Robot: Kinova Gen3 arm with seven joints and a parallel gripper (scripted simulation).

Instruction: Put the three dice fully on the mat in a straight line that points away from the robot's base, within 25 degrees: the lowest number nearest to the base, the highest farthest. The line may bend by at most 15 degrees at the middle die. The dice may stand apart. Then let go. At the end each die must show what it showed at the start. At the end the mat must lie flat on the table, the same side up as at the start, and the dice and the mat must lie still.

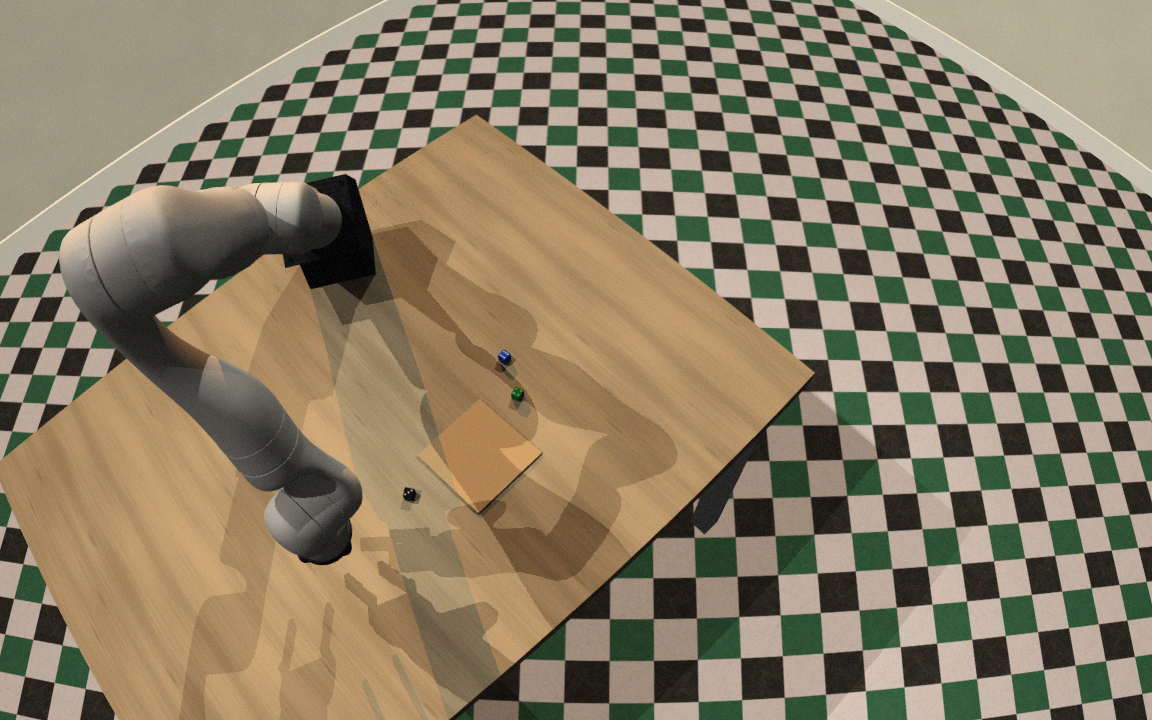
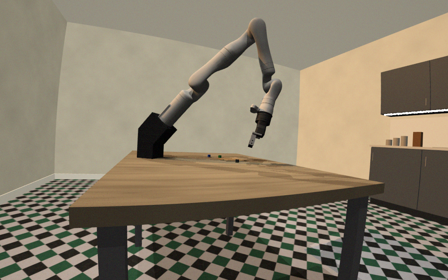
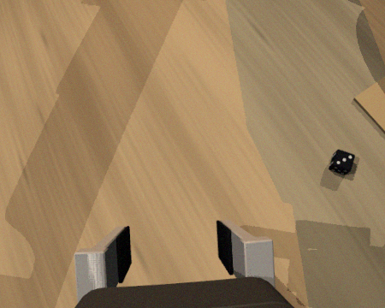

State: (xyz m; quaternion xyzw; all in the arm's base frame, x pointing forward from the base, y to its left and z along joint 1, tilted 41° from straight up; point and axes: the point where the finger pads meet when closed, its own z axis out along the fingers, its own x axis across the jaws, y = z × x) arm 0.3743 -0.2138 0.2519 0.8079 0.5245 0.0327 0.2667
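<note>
Now: the orange mat 270 mm to the left of my hand, 110 mm below it and 10 mm ahead of it. The rest, counted from my hand: green die 380 mm to the left, 110 mm below, 20 mm behind; then blue die 410 mm to the left, 110 mm below, 90 mm behind; then black die 140 mm to the left, 110 mm below.
</note>
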